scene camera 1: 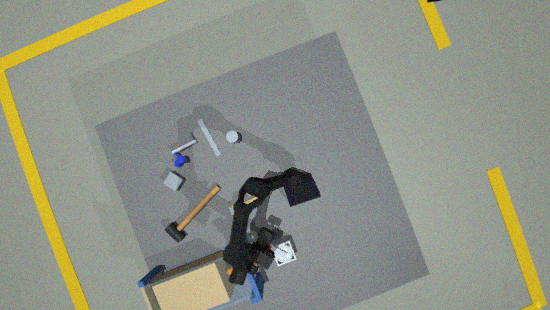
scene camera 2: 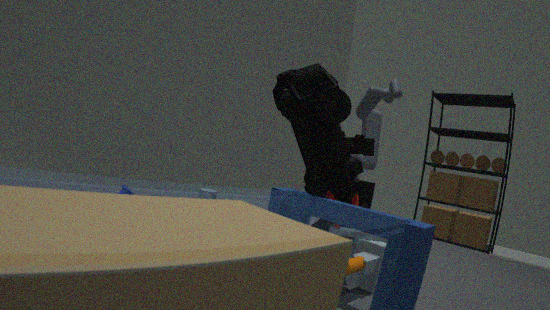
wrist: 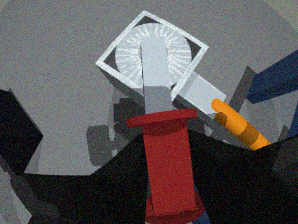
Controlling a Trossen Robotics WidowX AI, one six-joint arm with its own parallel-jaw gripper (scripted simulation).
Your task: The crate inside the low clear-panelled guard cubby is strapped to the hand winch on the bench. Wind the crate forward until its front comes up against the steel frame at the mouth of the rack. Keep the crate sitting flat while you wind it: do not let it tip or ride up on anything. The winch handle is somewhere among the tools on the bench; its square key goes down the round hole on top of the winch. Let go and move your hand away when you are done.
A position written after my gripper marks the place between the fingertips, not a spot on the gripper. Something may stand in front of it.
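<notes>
My gripper at (scene camera 2: 347,212), (scene camera 1: 267,247) and (wrist: 162,137). Winch at (wrist: 121,63).
</notes>
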